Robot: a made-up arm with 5 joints. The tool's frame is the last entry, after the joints.
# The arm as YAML. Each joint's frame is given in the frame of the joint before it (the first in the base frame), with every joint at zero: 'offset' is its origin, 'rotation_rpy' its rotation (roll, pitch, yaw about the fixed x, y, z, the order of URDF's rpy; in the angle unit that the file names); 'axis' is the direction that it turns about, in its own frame. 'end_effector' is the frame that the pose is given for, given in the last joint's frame.
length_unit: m
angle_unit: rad
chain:
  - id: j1
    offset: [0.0, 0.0, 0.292]
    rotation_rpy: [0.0, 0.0, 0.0]
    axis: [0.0, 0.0, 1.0]
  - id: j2
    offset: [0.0, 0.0, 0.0]
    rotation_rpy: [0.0, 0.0, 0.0]
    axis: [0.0, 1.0, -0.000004]
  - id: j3
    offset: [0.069, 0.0, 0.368]
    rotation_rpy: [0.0, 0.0, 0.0]
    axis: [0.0, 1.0, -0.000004]
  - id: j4
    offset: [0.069, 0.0, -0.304]
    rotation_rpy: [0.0, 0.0, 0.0]
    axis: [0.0, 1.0, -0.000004]
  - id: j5
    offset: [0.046, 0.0, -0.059]
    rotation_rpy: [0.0, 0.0, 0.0]
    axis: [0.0, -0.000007, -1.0]
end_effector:
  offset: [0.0, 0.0, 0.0]
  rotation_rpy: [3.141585, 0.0, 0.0]
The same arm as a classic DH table. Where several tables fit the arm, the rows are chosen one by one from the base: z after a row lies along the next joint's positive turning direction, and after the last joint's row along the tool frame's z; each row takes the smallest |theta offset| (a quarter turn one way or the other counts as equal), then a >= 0, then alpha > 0; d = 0 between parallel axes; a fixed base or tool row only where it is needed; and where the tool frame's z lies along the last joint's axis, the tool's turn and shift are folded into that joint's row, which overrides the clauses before.
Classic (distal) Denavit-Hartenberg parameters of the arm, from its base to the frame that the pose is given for. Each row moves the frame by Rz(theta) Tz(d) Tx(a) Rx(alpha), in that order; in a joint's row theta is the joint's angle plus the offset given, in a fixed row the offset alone. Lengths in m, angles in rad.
j1: d 0.2920, theta offset 0.0000, a 0.0000, alpha -1.5708
j2: d 0.0000, theta offset -1.3854, a 0.3744, alpha 0.0000
j3: d 0.0000, theta offset -0.4085, a -0.3117, alpha 0.0000
j4: d 0.0000, theta offset -1.3476, a -0.0460, alpha 1.5708
j5: d 0.0590, theta offset 3.1416, a 0.0000, alpha 0.0000

